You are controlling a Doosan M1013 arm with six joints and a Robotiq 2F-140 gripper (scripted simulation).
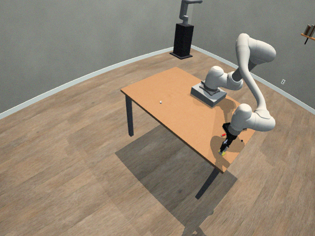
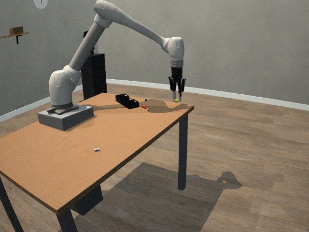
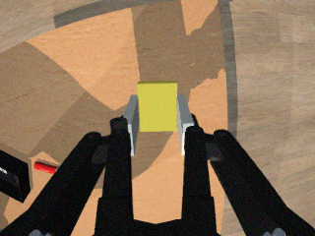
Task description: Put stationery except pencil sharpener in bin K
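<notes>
My hand is 3 cm above the yellow pad. From my hand the other things lie so: black three-compartment bin: 39 cm behind, 10 cm to the right, 6 cm below; then small red cylinder: 20 cm behind, 12 cm to the right, 8 cm below; then small black round thing: 30 cm behind, 4 cm to the left, 8 cm below.
</notes>
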